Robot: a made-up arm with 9 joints. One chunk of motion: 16 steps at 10 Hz.
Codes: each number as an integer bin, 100 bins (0 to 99) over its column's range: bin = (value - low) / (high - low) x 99, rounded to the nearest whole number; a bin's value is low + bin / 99 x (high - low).
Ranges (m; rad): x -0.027..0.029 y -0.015..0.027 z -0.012..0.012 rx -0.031..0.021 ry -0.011..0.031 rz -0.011..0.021
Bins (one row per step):
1: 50 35 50 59 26 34
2: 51 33 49 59 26 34
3: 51 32 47 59 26 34
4: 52 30 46 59 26 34
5: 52 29 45 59 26 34
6: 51 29 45 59 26 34
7: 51 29 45 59 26 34
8: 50 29 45 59 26 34
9: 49 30 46 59 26 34
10: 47 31 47 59 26 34
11: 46 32 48 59 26 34
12: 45 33 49 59 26 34
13: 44 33 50 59 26 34
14: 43 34 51 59 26 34
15: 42 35 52 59 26 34
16: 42 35 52 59 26 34
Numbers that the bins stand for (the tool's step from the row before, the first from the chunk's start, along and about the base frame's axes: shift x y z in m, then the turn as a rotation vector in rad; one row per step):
1: 0.00128 -0.00015 0.00012 -0.00001 0.00003 -0.00001
2: 0.00185 -0.00100 -0.00012 -0.00001 0.00003 -0.00001
3: 0.00185 -0.00142 -0.00061 -0.00001 0.00003 -0.00001
4: 0.00241 -0.00227 -0.00085 -0.00001 0.00003 -0.00001
5: 0.00241 -0.00270 -0.00109 -0.00001 0.00003 -0.00001
6: 0.00185 -0.00270 -0.00109 -0.00001 0.00003 -0.00001
7: 0.00185 -0.00270 -0.00109 -0.00001 0.00003 -0.00001
8: 0.00128 -0.00270 -0.00109 -0.00001 0.00003 -0.00001
9: 0.00072 -0.00227 -0.00085 -0.00001 0.00003 -0.00001
10: -0.00041 -0.00185 -0.00061 -0.00001 0.00003 -0.00001
11: -0.00098 -0.00142 -0.00036 -0.00001 0.00003 -0.00001
12: -0.00155 -0.00100 -0.00012 -0.00001 0.00003 -0.00001
13: -0.00211 -0.00100 0.00012 -0.00001 0.00003 -0.00001
14: -0.00268 -0.00058 0.00036 -0.00001 0.00003 -0.00001
15: -0.00324 -0.00015 0.00061 -0.00001 0.00003 -0.00001
16: -0.00324 -0.00015 0.00061 -0.00001 0.00003 -0.00001

